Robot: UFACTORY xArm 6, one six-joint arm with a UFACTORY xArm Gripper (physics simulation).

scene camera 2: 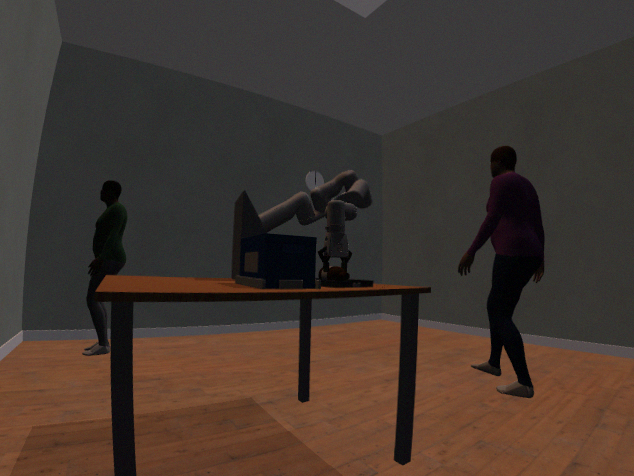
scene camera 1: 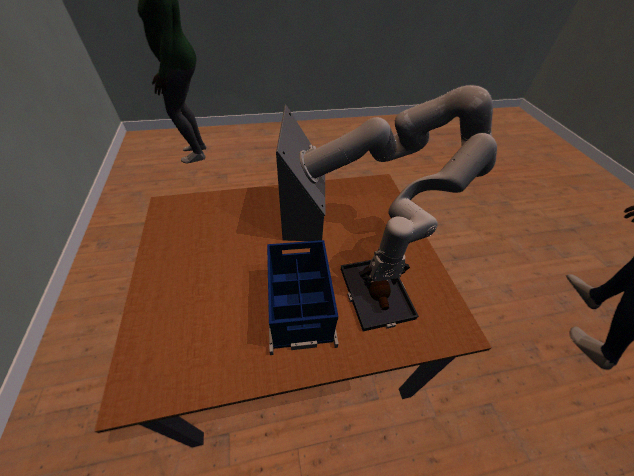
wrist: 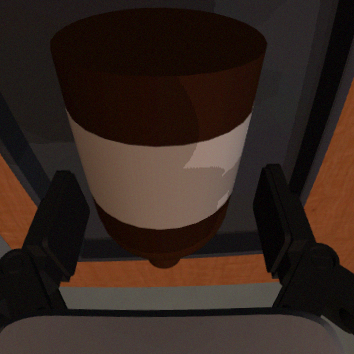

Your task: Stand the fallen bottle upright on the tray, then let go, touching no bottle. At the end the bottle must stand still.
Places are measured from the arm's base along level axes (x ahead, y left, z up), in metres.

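Pixels of known places: gripper, between the fingertips: (scene camera 2: pixel 335 272) (scene camera 1: pixel 379 283) (wrist: pixel 168 187); arm's base, origin of its link: (scene camera 2: pixel 257 226) (scene camera 1: pixel 308 167).
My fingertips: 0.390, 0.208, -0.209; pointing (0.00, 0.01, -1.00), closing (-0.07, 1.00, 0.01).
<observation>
Ahead of a thing's pixels: the offset from my fingertips to its top centre, as dx, dy, dz. Level surfaces: height alone.
The brown bottle @(+0.011, -0.003, +0.024) (scene camera 1: pixel 384 303) (scene camera 2: pixel 335 272) (wrist: pixel 162 185) with a pale label lies on its side on the black tray @(+0.005, -0.004, -0.030) (scene camera 1: pixel 364 307) (scene camera 2: pixel 364 282) (wrist: pixel 30 65). Its neck points to the tray's front edge in scene camera 1. My gripper (scene camera 1: pixel 383 282) (scene camera 2: pixel 335 268) (wrist: pixel 168 187) is open and points down, low over the bottle. In the wrist view the two fingers stand on either side of the label and shoulder, with a gap on each side. In scene camera 1 the gripper hides the bottle's base and label.
A blue divided crate @(+0.025, -0.278, +0.120) (scene camera 1: pixel 302 320) (scene camera 2: pixel 286 256) stands beside the tray on the wooden table @(dz -0.055) (scene camera 1: pixel 204 307) (scene camera 2: pixel 168 285). The arm's grey mount (scene camera 1: pixel 302 215) (scene camera 2: pixel 243 230) stands behind the crate. People stand around the table, away from the tray.
</observation>
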